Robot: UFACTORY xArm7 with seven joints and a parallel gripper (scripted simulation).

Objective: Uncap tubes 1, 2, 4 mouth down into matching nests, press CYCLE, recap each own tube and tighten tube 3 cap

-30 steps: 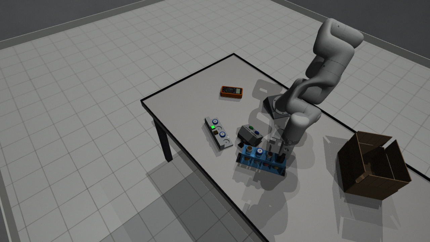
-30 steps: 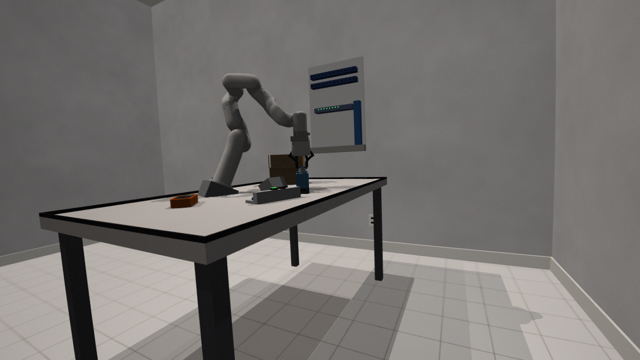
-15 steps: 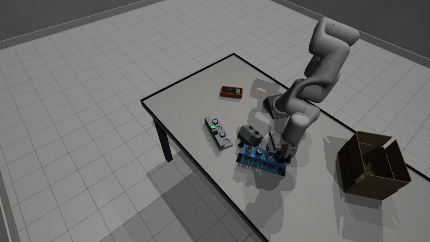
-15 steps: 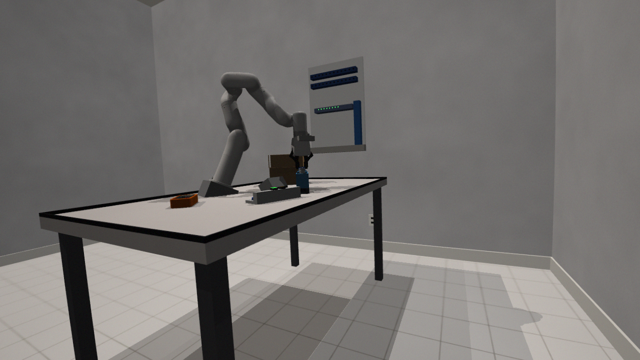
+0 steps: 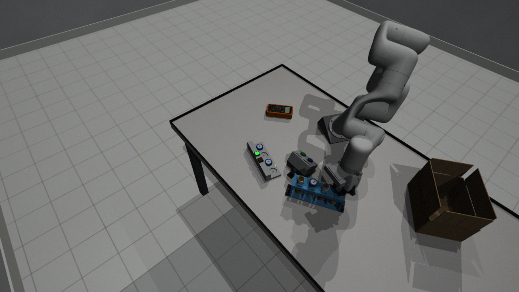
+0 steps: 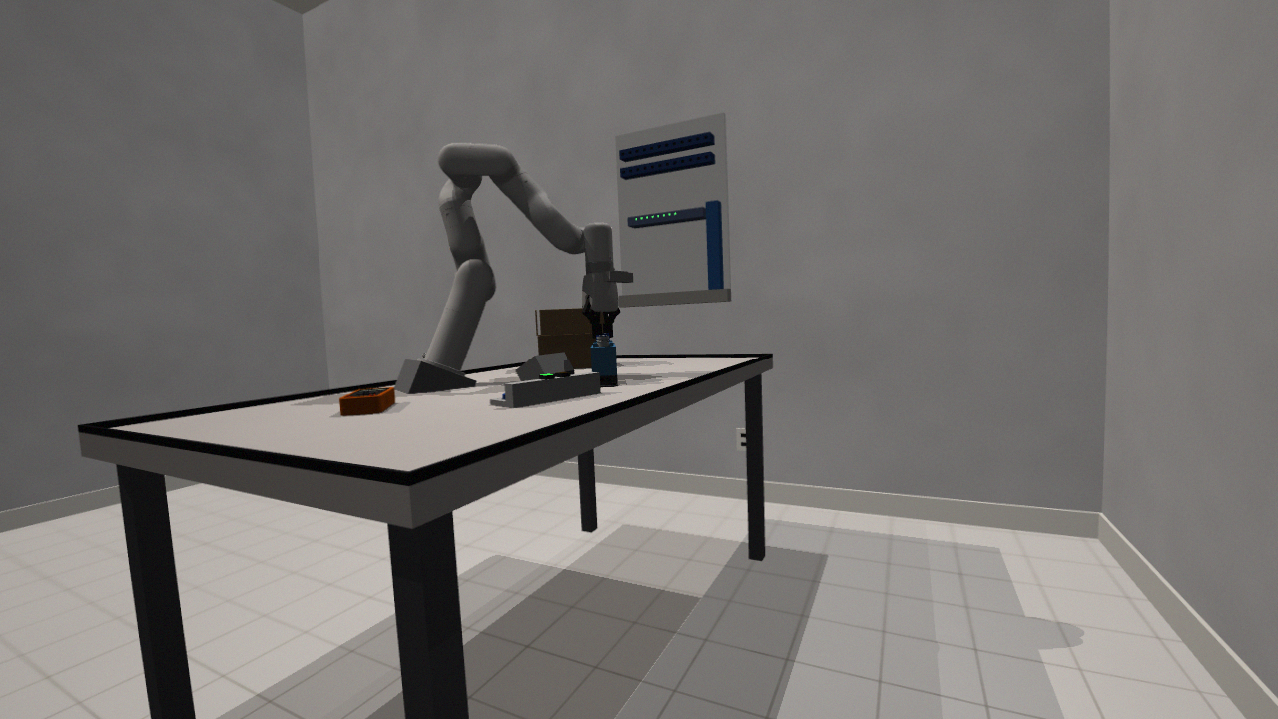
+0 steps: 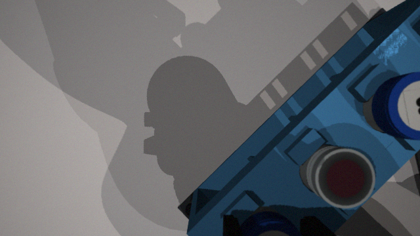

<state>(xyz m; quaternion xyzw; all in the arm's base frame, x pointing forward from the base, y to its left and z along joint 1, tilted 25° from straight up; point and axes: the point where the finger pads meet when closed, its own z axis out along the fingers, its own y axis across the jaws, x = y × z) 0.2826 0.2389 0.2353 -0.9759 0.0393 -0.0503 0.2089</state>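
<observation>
Right now the cap 1 is 10 mm below my hand. Also, from my hand: cap 3: 70 mm ahead, 80 mm to the right, 20 mm below; blue key: 20 mm behind, 200 mm to the right, 60 mm below; key housing: 10 mm ahead, 220 mm to the right, 80 mm below.
</observation>
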